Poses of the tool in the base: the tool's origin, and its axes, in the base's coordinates. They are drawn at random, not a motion.
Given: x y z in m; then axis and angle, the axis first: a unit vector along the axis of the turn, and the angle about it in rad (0 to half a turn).
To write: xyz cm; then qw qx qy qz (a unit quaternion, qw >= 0). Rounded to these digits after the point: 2 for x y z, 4 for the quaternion.
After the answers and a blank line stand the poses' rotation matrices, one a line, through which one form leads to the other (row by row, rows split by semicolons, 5 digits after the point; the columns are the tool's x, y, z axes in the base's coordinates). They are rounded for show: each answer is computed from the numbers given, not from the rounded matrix.
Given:
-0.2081 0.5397 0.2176 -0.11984 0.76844 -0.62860 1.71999
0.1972 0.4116 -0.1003 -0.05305 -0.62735 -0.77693 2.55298
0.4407 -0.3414 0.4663 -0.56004 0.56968 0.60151 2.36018
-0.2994 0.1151 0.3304 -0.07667 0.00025 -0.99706 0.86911
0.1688 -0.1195 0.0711 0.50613 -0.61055 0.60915 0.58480
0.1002 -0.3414 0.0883 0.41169 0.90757 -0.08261 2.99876
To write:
-20.81 53.97 21.76 0.6524 -0.0908 0.5824 -0.4764
19.72 41.16 -10.03 0.2901 -0.0508 -0.6004 -0.7435
44.07 -34.14 46.63 0.3808 -0.5178 0.5268 0.5562
-29.94 11.51 33.04 0.9071 -0.0323 0.0001 -0.4198
16.88 -11.95 7.11 0.9576 0.1459 -0.1760 0.1756
10.02 -34.14 8.83 0.0714 0.4106 0.9053 -0.0824

-0.13214 0.51584 0.84643; -0.72740 0.52963 -0.43633; -0.67337 -0.67335 0.30523
-0.82656 0.49232 -0.27281; -0.37040 -0.11081 0.92224; 0.42380 0.86333 0.27394
-0.17361 -0.96918 -0.17481; -0.12191 -0.15499 0.98037; -0.97724 0.19151 -0.09124
0.64759 0.76150 0.02729; -0.76151 0.64551 0.05847; 0.02691 -0.05865 0.99792
0.87639 -0.38762 -0.28581; 0.28492 0.89577 -0.34120; 0.38828 0.21760 0.89548
-0.65256 0.75523 0.06152; 0.73171 0.64917 -0.20779; -0.19686 -0.09058 -0.97624

